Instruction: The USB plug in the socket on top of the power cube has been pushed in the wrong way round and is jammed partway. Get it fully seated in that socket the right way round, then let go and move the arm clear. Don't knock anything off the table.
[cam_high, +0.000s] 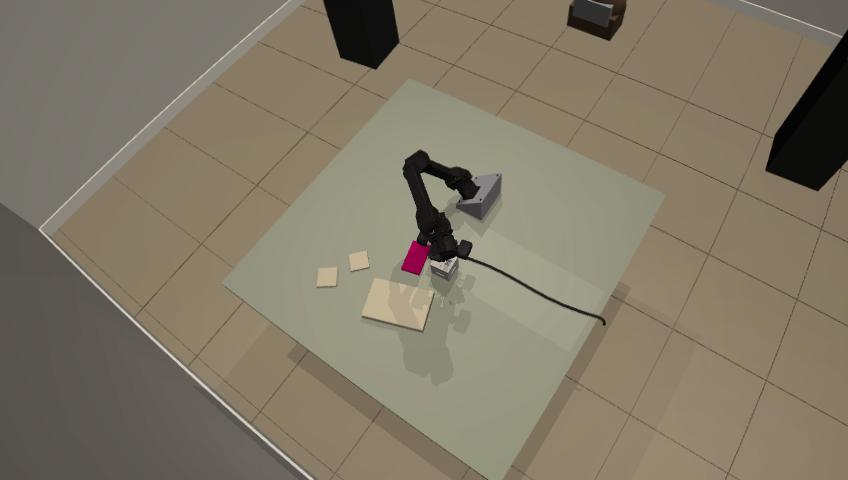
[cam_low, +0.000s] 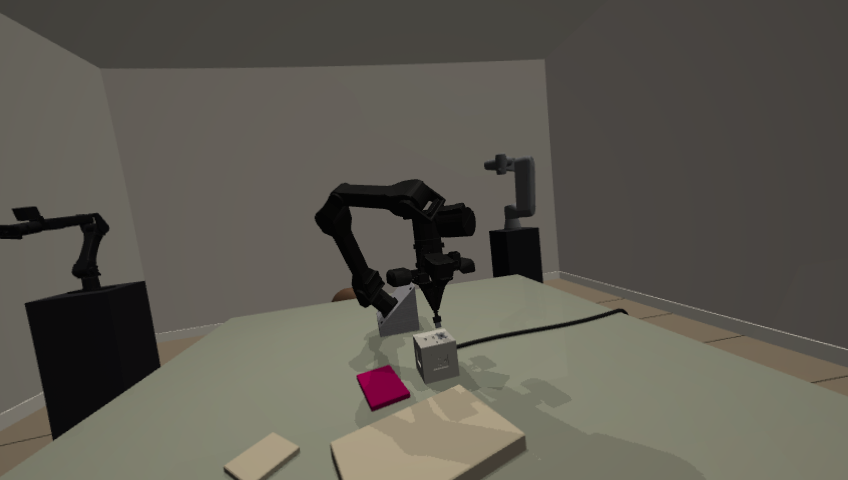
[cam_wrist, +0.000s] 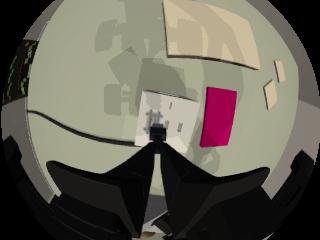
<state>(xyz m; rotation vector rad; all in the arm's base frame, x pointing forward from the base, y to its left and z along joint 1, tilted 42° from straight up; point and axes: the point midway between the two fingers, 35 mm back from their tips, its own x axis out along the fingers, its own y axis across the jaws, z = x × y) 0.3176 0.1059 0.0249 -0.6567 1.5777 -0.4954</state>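
My gripper tip is 2 cm above the dark USB plug. From my gripper tip the other things lie so: tan tile: 13 cm ahead, 33 cm to the right, 13 cm below; magenta block: 1 cm ahead, 13 cm to the right, 13 cm below; tan board: 21 cm ahead, 9 cm to the right, 12 cm below.
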